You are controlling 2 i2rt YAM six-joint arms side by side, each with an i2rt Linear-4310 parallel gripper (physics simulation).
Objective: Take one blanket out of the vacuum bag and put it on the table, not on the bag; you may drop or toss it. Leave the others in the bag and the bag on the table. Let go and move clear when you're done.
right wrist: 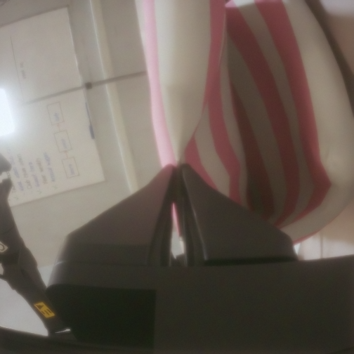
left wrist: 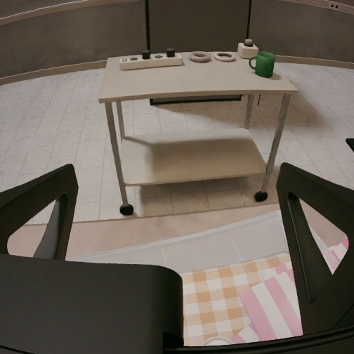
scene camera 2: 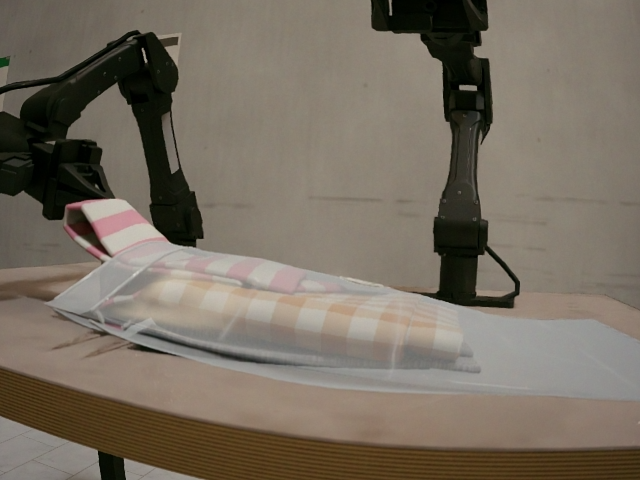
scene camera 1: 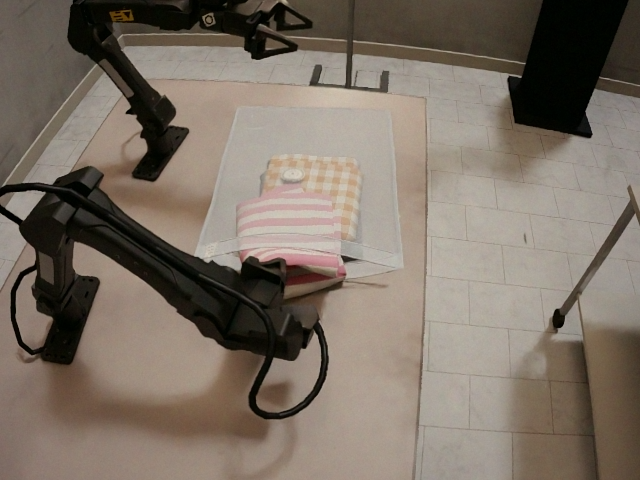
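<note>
A pink-and-white striped blanket [scene camera 1: 289, 211] [scene camera 2: 121, 222] [left wrist: 275, 305] [right wrist: 190, 50] lies partly in the clear vacuum bag [scene camera 1: 310, 129] [scene camera 2: 542, 356] [left wrist: 220, 245]; its folded front end sticks out of the mouth, raised above the table [scene camera 1: 330, 434] [scene camera 2: 361, 413]. My right gripper [right wrist: 177, 175] [scene camera 2: 105, 196] is shut on that end; its fingertips are hidden in scene camera 1. An orange-and-white checked blanket [scene camera 1: 320, 170] [scene camera 2: 310, 315] [left wrist: 210, 305] lies under it inside the bag, with a grey blanket [scene camera 2: 310, 357] at the bottom. My left gripper [scene camera 1: 304, 36] [left wrist: 176, 174] is open and empty, high behind the bag.
A round white valve [scene camera 1: 292, 175] sits on the bag's top. Beyond the table's edge stand a wheeled cart [left wrist: 200, 85] with a green mug [left wrist: 265, 65], a black pillar [scene camera 1: 568, 67] and a stand's metal foot [scene camera 1: 348, 88]. The right arm reaches low over the front of the bag.
</note>
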